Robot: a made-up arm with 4 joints.
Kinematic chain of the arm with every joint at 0, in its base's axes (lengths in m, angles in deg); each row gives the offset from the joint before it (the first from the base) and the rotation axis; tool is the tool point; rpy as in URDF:
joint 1: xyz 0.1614 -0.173 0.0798 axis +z
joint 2: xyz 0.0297 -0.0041 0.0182 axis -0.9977 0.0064 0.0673
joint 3: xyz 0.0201 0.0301 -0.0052 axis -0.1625 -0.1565 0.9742
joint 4: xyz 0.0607 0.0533 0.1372 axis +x
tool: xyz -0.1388 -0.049 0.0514 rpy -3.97 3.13 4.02
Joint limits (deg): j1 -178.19..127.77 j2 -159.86..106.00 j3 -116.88..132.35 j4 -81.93..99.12
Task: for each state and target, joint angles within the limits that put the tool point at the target. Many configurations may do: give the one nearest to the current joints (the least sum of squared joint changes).
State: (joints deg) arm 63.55 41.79 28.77 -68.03
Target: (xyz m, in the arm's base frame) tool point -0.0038 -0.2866 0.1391
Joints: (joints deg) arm 95.76 55.25 34.36 -76.90
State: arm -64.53 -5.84 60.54 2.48
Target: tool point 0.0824 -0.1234 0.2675
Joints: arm -82.35 -19.78 59.79 -23.81
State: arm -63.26 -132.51 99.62 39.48
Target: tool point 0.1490 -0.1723 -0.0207
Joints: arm -68.88 -155.06 75.27 58.51
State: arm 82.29 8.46 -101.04 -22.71
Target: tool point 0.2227 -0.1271 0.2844
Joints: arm 79.04 -25.15 -110.16 11.66
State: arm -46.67 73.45 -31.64 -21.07
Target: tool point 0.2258 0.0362 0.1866
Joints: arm -6.46 44.04 -43.54 -50.95
